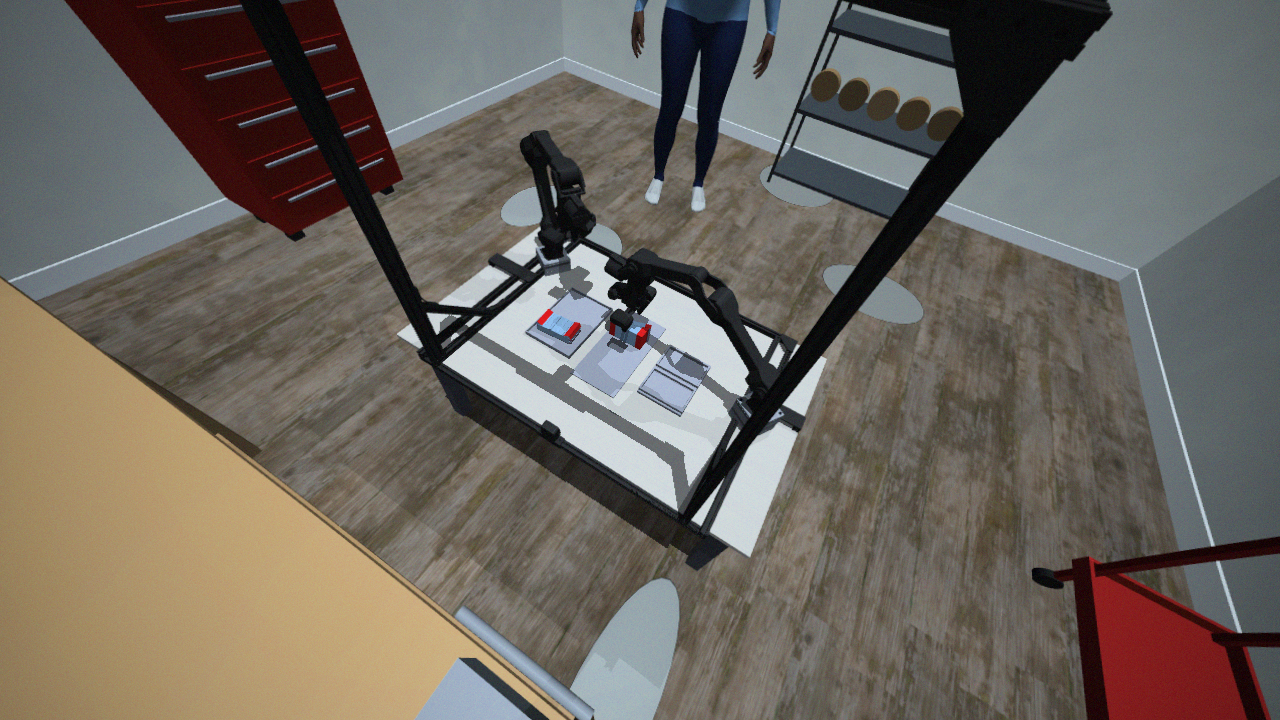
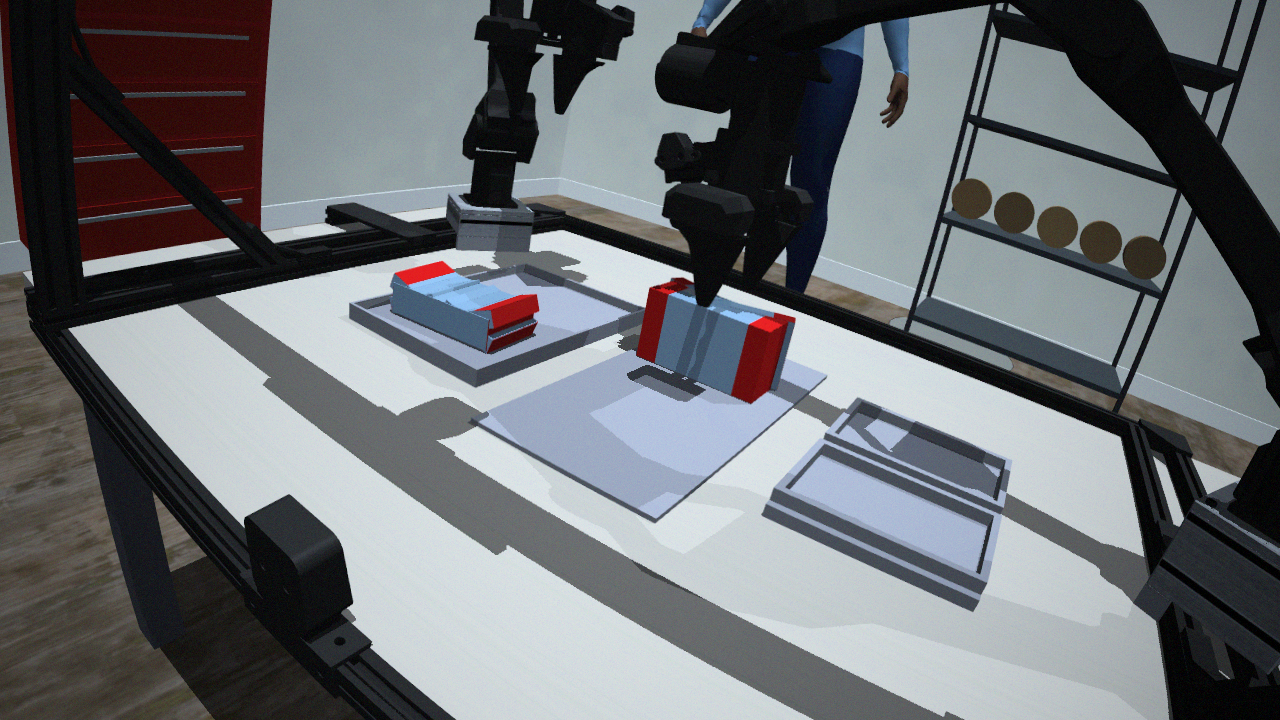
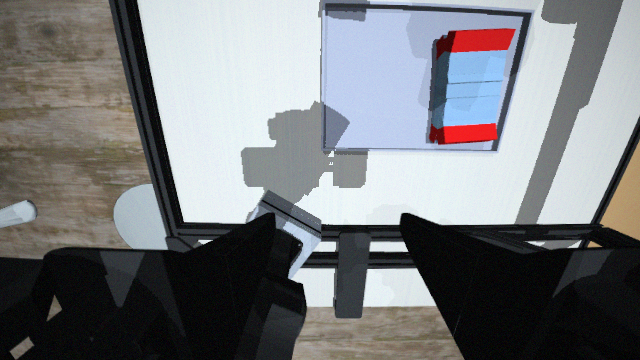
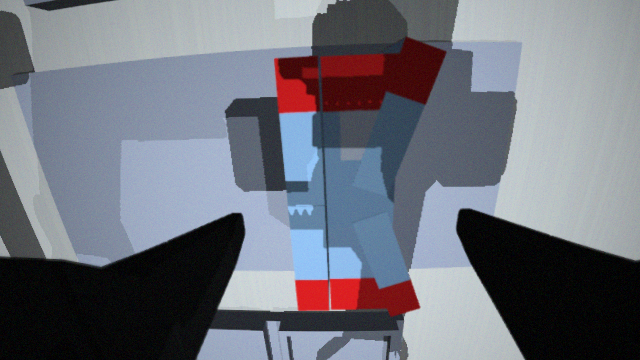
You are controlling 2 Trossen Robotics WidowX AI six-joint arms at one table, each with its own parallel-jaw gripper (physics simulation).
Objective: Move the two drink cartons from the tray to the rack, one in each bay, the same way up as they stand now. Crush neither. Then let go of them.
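Frame: origin at the left arm's base, x right, y ahead, z up, level; metres.
Seen in the pictures: left gripper, fingertip midpoint: (image 1: pixel 567 247) (image 2: pixel 538 113) (image 3: pixel 338 220); right gripper, fingertip midpoint: (image 1: pixel 631 322) (image 2: pixel 726 296) (image 4: pixel 349 221); left arm's base, link origin: (image 1: pixel 552 253) (image 2: pixel 489 202) (image 3: pixel 273 248).
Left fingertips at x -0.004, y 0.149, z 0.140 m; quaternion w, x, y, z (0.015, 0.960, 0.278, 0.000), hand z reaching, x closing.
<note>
Pixels of each thing's top centre, then the offset from my left fingertips to it. "spot": a spot on its surface instead.
- drink carton, top centre: (image 2: pixel 463 292) (image 3: pixel 473 89) (image 1: pixel 558 324) dz -0.158, dx +0.101, dy +0.167 m
- tray, top centre: (image 2: pixel 506 305) (image 3: pixel 421 84) (image 1: pixel 570 319) dz -0.179, dx +0.050, dy +0.143 m
- second such carton, top centre: (image 4: pixel 360 204) (image 2: pixel 723 302) (image 1: pixel 631 322) dz -0.123, dx -0.110, dy +0.274 m
- two-bay rack, top centre: (image 2: pixel 911 472) (image 1: pixel 675 376) dz -0.175, dx -0.168, dy +0.490 m
- small black box, surface spot: (image 2: pixel 299 559) (image 1: pixel 553 433) spot: dz -0.143, dx +0.252, dy +0.536 m
One drink carton (image 1: pixel 559 325) (image 2: pixel 460 304) (image 3: pixel 472 90), light blue with red ends, lies long and low on the tray (image 2: pixel 572 300) (image 3: pixel 375 75); its upper face dips in the middle. A second such carton (image 1: pixel 629 331) (image 2: pixel 707 344) (image 4: pixel 305 150) rests on a long edge on the flat plate (image 1: pixel 595 376) (image 2: pixel 653 465) (image 4: pixel 175 190), one side bent inward. The two-bay rack (image 2: pixel 872 553) holds no carton. My left gripper (image 2: pixel 541 109) (image 3: pixel 338 220) is open, high beyond the tray. My right gripper (image 2: pixel 729 291) (image 4: pixel 349 221) is open over the second carton, fingers either side; exact tip height is unclear.
Black frame rails edge the white table, with tall posts at its sides. A small black box (image 1: pixel 549 430) (image 2: pixel 299 559) is mounted on the front rail. A person, a shelf unit and red drawers (image 1: pixel 295 116) (image 2: pixel 161 125) stand beyond the table.
</note>
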